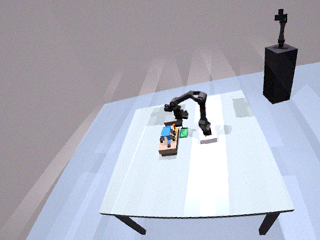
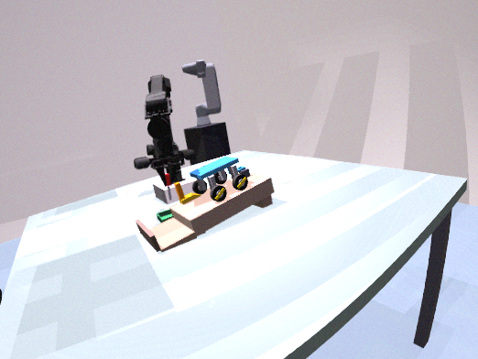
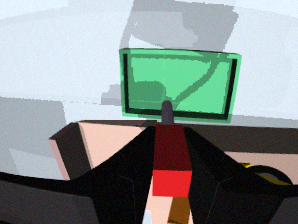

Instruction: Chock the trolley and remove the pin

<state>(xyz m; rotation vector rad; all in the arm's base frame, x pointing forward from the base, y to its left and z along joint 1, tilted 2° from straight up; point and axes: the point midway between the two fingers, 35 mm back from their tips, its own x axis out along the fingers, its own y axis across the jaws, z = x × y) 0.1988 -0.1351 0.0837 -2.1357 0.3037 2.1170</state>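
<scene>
My gripper tip is 11 cm above the green tray and 1 cm to the right of it. The rest, counted from my gripper tip: blue-topped trolley: 13 cm ahead, 10 cm to the left; then red-headed stop pin: right at my gripper tip; then yellow chock: 7 cm ahead, 2 cm to the left, 2 cm below.
</scene>
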